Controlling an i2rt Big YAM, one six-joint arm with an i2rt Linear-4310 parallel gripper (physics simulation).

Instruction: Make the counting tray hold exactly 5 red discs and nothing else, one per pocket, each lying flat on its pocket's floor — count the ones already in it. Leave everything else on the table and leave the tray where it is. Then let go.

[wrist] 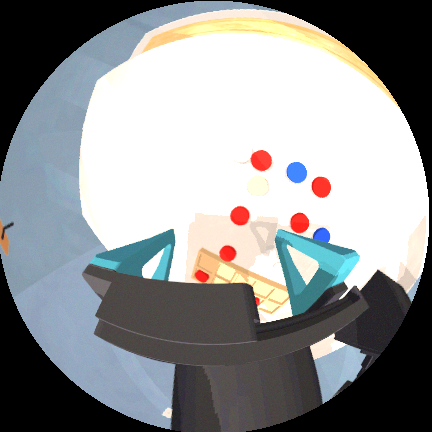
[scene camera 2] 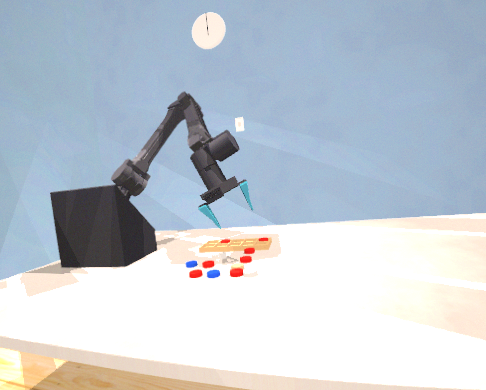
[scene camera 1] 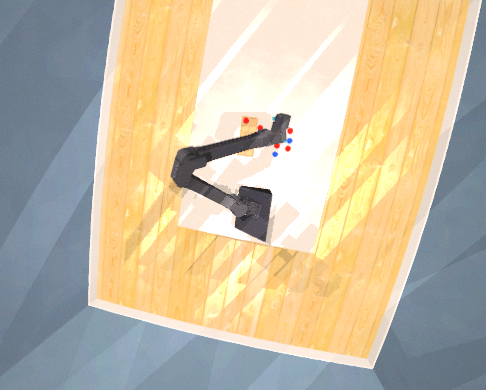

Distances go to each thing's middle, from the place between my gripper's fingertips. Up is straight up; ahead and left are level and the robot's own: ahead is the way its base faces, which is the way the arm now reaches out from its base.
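Wooden counting tray (scene camera 2: pixel 235 244): my gripper 110 mm above it, 170 mm to the right of it, 80 mm past it.
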